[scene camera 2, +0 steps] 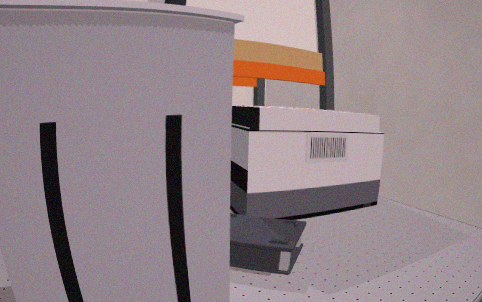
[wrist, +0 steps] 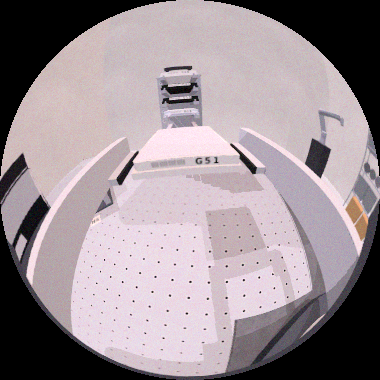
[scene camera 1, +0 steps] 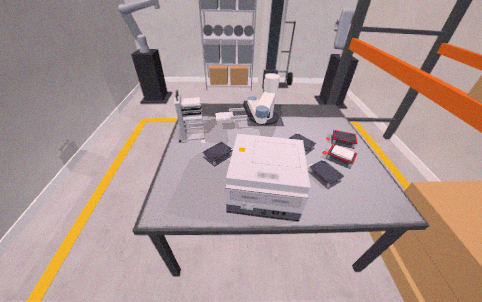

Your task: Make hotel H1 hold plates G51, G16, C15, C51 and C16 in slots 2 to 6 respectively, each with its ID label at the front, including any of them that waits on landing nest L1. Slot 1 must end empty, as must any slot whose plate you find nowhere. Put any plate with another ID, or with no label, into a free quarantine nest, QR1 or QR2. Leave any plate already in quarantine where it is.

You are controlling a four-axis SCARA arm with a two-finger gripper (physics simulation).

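Places are measured from the arm's base along level axes (x ahead, y left, z up), in metres.
Pixels of known places: gripper, fingertip midpoint: (wrist: 183, 138) (scene camera 1: 229, 113).
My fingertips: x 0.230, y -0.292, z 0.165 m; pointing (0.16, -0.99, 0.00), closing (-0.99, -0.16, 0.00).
Observation:
Ahead of a thing's pixels: the offset from my fingertips to its top centre. "spot": to the spot under its first point.
Hotel H1 (scene camera 1: 181, 120) (wrist: 200, 107) stands at the table's back left. In the wrist view, a white plate @(dx +0.044, dy -0.265, dz +0.019 m) (wrist: 181, 113), two black plates @(dx +0.044, dy -0.265, dz +0.090 m) (wrist: 179, 89) @(dx +0.044, dy -0.265, dz +0.054 m) (wrist: 180, 100) and a white plate @(dx +0.044, dy -0.265, dz +0.125 m) (wrist: 179, 76) above them sit in it; their IDs are too small to read. The lower part of the hotel shows no plate. My gripper (wrist: 183, 138) (scene camera 1: 224, 116) is shut on white plate G51 @(dx +0.006, dy -0.038, dz -0.007 m) (wrist: 187, 142), label facing the camera, level, apart from the hotel. One red-edged nest @(spot: dx +0.359, dy +0.731, dz -0.090 m) (scene camera 1: 342, 155) holds a white plate @(spot: dx +0.322, dy +0.753, dz -0.088 m) (scene camera 1: 343, 151); the other @(dx +0.135, dy +0.848, dz -0.096 m) (scene camera 1: 344, 137) looks dark and without a plate. Their numbers are unreadable.
A large white instrument @(dx +0.568, dy +0.204, dz +0.090 m) (scene camera 1: 267, 170) (scene camera 2: 320, 165) stands mid-table. Dark nests @(spot: dx +0.324, dy -0.075, dz -0.102 m) (scene camera 1: 217, 153) @(spot: dx +0.505, dy +0.578, dz -0.102 m) (scene camera 1: 326, 173) @(spot: dx +0.218, dy +0.514, dz -0.104 m) (scene camera 1: 303, 143) lie around it; which is L1 cannot be told. A dark nest @(dx +0.296, dy -0.074, dz -0.096 m) (scene camera 2: 270, 240) also shows beside a pale panel @(spot: dx +0.062, dy -0.357, dz +0.075 m) (scene camera 2: 115, 150) in scene camera 2. The arm's base is at the back.

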